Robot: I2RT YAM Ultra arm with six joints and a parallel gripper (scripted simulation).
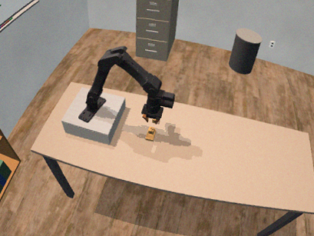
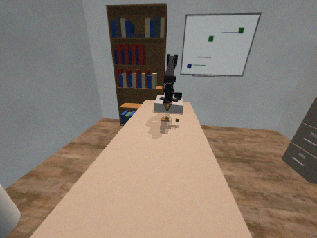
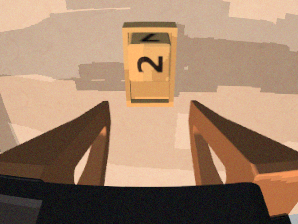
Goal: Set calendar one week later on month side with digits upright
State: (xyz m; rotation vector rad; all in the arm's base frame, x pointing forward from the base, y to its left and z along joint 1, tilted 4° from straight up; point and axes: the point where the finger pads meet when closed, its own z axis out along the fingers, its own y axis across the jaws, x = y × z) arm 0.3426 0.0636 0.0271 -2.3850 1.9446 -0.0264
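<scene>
Now: the calendar tray 90 mm below my hand and 20 mm to the right of it. The rest, counted from my hand: wooden digit cube: 90 mm to the left, 90 mm below, 20 mm behind.
</scene>
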